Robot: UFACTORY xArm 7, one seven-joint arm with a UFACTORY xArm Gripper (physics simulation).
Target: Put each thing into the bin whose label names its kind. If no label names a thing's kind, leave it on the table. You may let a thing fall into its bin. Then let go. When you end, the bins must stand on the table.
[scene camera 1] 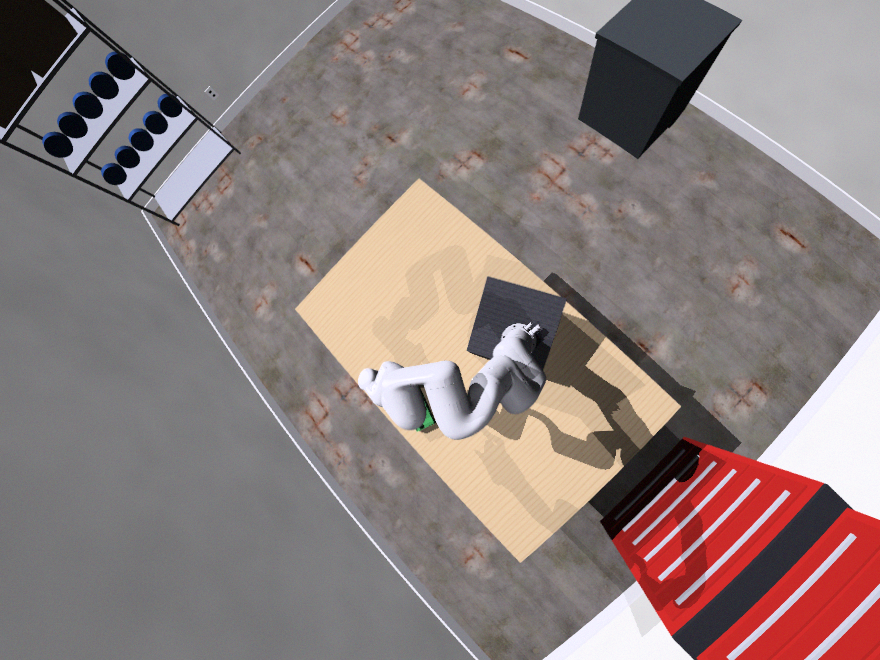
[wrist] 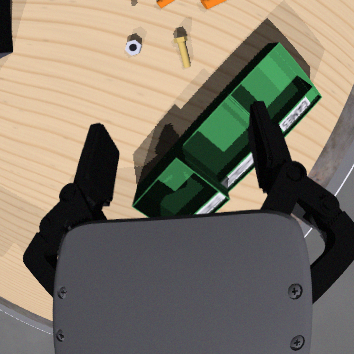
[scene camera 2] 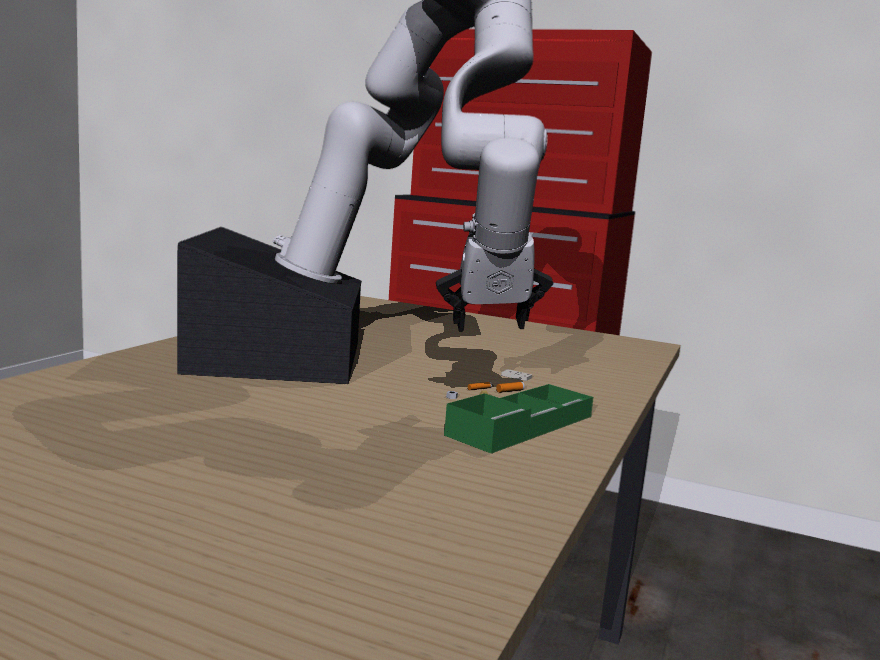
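Note:
My gripper is open and empty, above the table; the arm hides it in scene camera 1. A green bin row with three compartments stands below it, partly covered by the right finger and gripper body in the wrist view. White labels line one side; I cannot read them surely. A silver hex nut and a yellow bolt lie beside the bins. An orange-handled tool, a thicker orange piece and a flat white piece lie on the table.
The arm's dark base block stands on the wooden table. The bins stand near a table edge. A red drawer cabinet stands beyond the table. A dark cabinet and a shelf rack stand farther off.

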